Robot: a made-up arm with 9 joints. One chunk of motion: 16 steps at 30 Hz.
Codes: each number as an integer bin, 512 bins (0 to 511) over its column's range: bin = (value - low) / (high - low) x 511, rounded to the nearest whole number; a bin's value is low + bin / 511 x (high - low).
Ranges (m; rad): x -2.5..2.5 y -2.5..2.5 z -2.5..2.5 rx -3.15..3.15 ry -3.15..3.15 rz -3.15..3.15
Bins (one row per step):
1: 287 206 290 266 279 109
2: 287 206 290 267 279 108
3: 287 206 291 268 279 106
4: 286 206 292 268 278 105
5: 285 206 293 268 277 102
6: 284 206 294 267 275 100
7: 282 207 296 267 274 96
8: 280 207 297 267 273 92
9: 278 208 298 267 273 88
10: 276 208 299 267 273 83
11: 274 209 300 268 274 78
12: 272 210 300 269 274 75
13: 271 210 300 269 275 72
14: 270 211 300 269 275 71
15: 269 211 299 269 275 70
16: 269 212 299 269 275 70
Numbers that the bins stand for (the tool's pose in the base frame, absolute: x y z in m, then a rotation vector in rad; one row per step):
1: 0.3082 -0.4843 0.3376 0.1295 0.2897 -1.8062
2: 0.3082 -0.4843 0.3376 0.1418 0.2897 -1.8185
3: 0.3082 -0.4843 0.3474 0.1541 0.2897 -1.8432
4: 0.2984 -0.4843 0.3571 0.1541 0.2774 -1.8555
5: 0.2886 -0.4843 0.3669 0.1541 0.2651 -1.8925
6: 0.2789 -0.4843 0.3767 0.1418 0.2404 -1.9171
7: 0.2593 -0.4746 0.3963 0.1418 0.2281 -1.9664
8: 0.2397 -0.4746 0.4061 0.1418 0.2158 -2.0158
9: 0.2202 -0.4648 0.4159 0.1418 0.2158 -2.0651
10: 0.2006 -0.4648 0.4256 0.1418 0.2158 -2.1267
11: 0.1810 -0.4550 0.4354 0.1541 0.2281 -2.1884
12: 0.1614 -0.4452 0.4354 0.1664 0.2281 -2.2253
13: 0.1517 -0.4452 0.4354 0.1664 0.2404 -2.2623
14: 0.1419 -0.4354 0.4354 0.1664 0.2404 -2.2747
15: 0.1321 -0.4354 0.4256 0.1664 0.2404 -2.2870
16: 0.1321 -0.4256 0.4256 0.1664 0.2404 -2.2870

